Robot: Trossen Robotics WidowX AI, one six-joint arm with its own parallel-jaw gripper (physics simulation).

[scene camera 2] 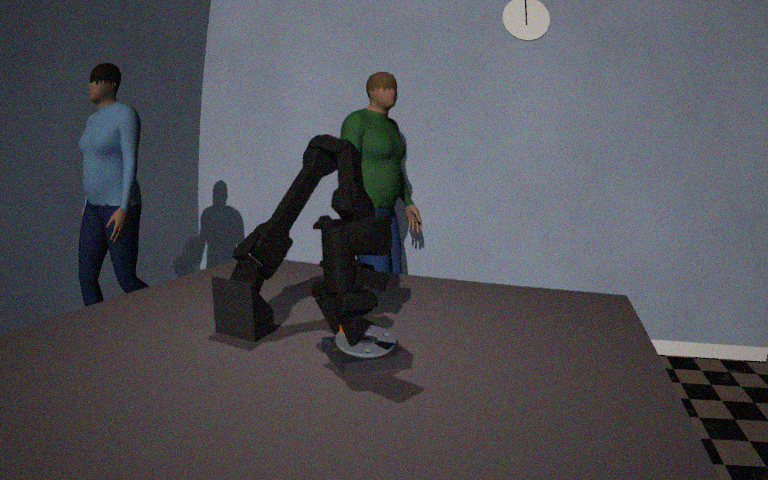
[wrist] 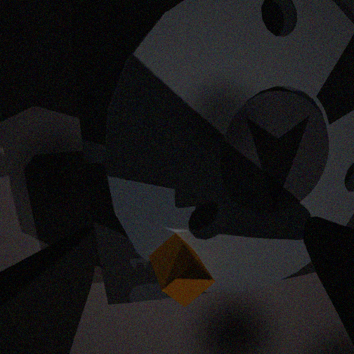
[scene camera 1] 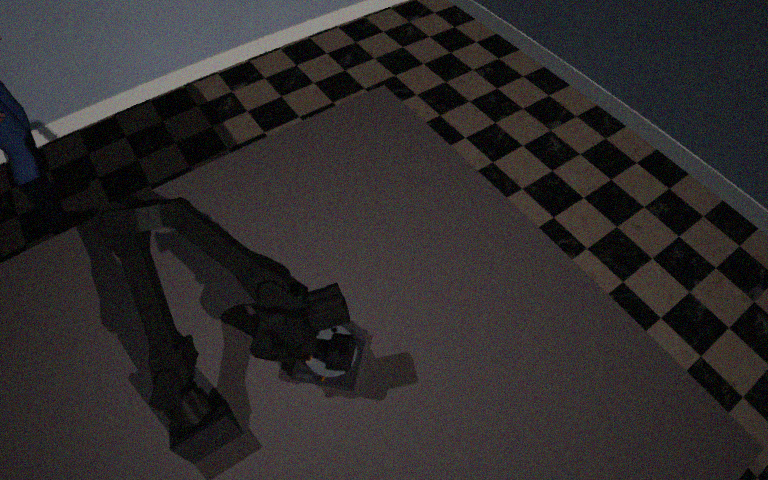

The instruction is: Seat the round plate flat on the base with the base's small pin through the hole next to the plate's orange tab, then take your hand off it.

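Frame: origin at the arm's base, x ahead, y left, z up, level; centimetres.
Seen in the pictures: gripper, fingertip midpoint: (scene camera 2: 344,340) (scene camera 1: 314,363); arm's base, origin of the base link: (scene camera 2: 240,292) (scene camera 1: 195,421).
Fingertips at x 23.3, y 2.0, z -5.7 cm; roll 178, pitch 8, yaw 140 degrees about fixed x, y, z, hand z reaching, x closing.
Note:
Offsets run from my fingertips to a thing's top centre. "spot": to the spot under its first point. Level surfaces: height alone.
The round grey plate {dx +3.8, dy +0.8, dz +3.1 cm} (scene camera 1: 334,372) (scene camera 2: 370,352) (wrist: 215,55) lies over the dark square base (scene camera 1: 346,384) (scene camera 2: 403,362), looking nearly level. In the wrist view, the base's round boss (wrist: 295,125) with a dark arrow shows in the plate's centre hole. The orange tab {dx -0.8, dy +0.9, dz +3.1 cm} (scene camera 1: 308,358) (scene camera 2: 341,329) (wrist: 185,292) is at the rim, beside a dark hole (wrist: 203,221); I cannot tell whether the small pin is in it. My gripper (scene camera 2: 346,335) (wrist: 202,234) is low over the tab side, fingers wide apart on either side of the tab, with no clear grip. The arm hides part of the plate.
The arm's mount (scene camera 1: 206,433) (scene camera 2: 233,308) stands on the brown table {dz -2.9 cm} (scene camera 1: 481,339) (scene camera 2: 169,418). An orange mark {spot: dx +0.0, dy -3.3, dz -0.4 cm} (scene camera 1: 322,378) shows on the base. Two standing figures, one in light blue (scene camera 2: 110,152) and one in green (scene camera 2: 382,164), are beyond the table.

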